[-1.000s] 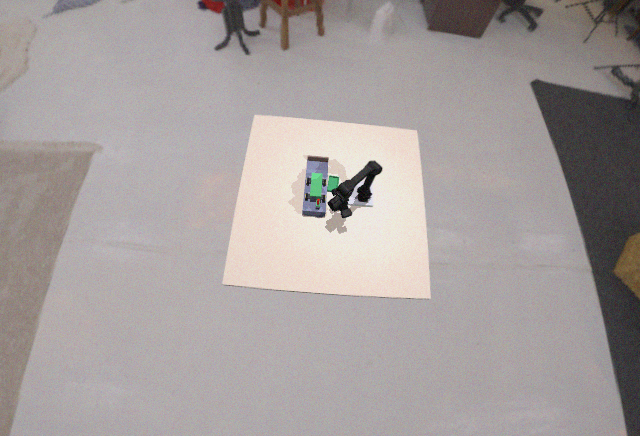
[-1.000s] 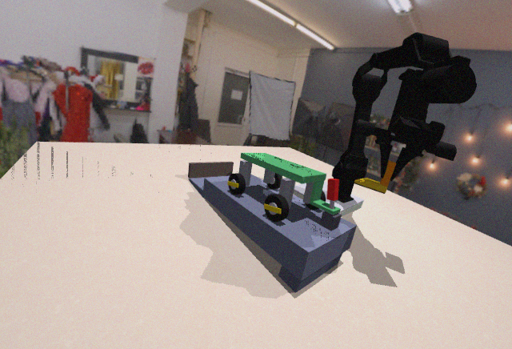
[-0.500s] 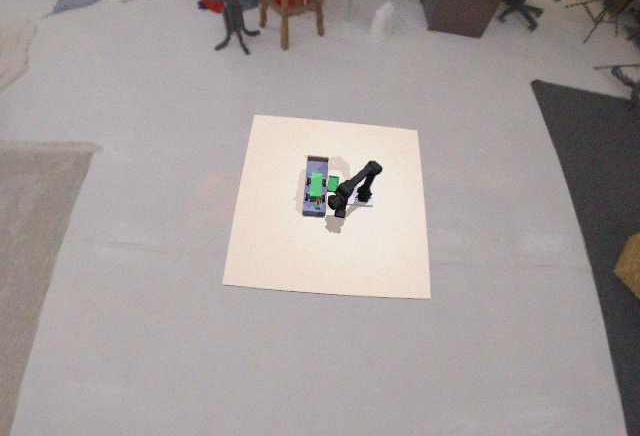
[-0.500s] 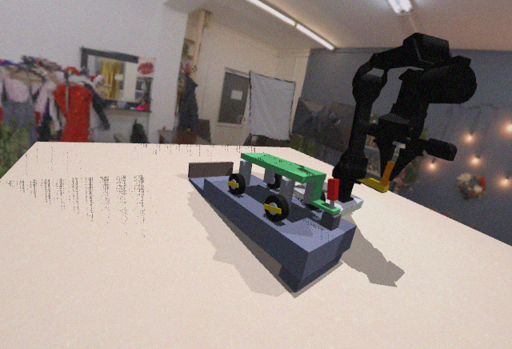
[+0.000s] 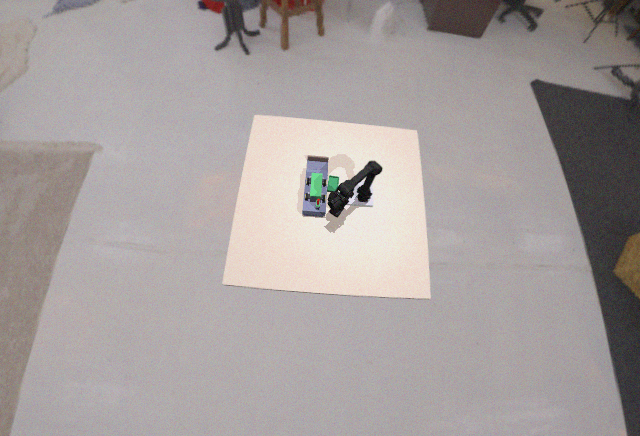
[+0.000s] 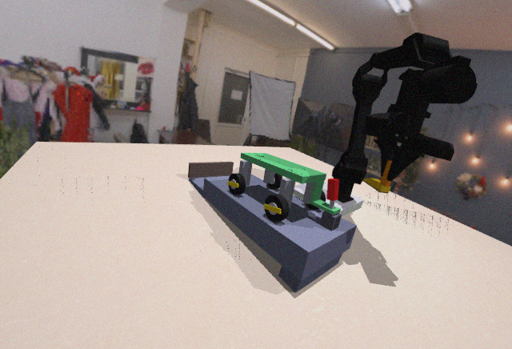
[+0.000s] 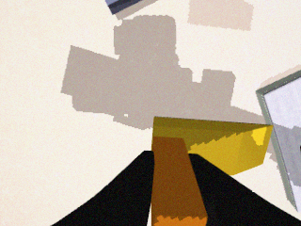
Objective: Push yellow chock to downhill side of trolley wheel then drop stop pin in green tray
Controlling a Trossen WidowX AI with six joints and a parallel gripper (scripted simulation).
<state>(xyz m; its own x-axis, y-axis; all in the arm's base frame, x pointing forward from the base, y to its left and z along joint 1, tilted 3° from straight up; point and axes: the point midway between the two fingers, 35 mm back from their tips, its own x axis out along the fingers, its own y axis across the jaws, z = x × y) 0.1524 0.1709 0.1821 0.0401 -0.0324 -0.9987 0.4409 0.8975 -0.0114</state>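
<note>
Now: the yellow chock 10 mm behind my gripper tip, 20 mm to the right of it and 10 mm below it. Round my gripper tip: green-decked trolley (170 mm ahead, 140 mm to the right, 60 mm below); then red-headed stop pin (140 mm ahead, 20 mm to the right, 40 mm below); then blue-grey ramp (170 mm ahead, 140 mm to the right, 130 mm below).
</note>
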